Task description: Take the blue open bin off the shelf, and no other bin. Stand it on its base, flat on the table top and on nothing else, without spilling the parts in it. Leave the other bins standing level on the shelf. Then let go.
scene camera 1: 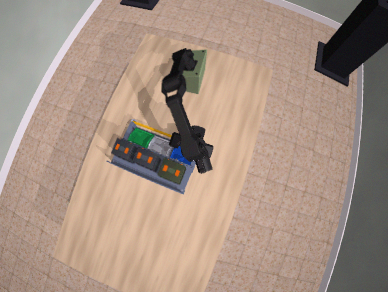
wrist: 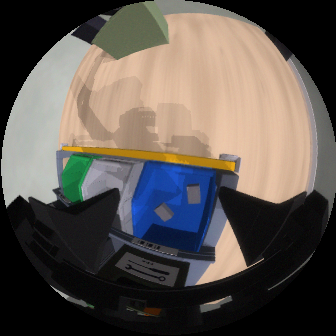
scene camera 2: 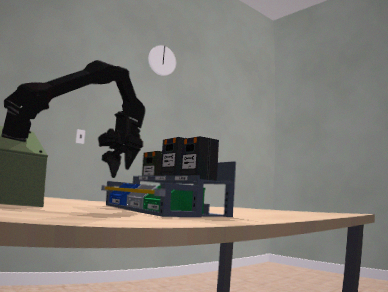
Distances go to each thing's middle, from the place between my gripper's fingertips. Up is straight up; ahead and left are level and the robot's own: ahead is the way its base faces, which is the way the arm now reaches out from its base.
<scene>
I see the blue open bin [wrist: 159,181] 7 cm below my hand, 5 cm ahead of it and 1 cm to the right of it. From my hand the other things lie so: yellow bar [wrist: 155,155] (13 cm to the right, 5 cm below, 2 cm behind); green bin [scene camera 2: 181,200] (24 cm to the right, 7 cm below, 6 cm ahead); grey bin [wrist: 104,173] (13 cm to the right, 7 cm below, 6 cm ahead).
</scene>
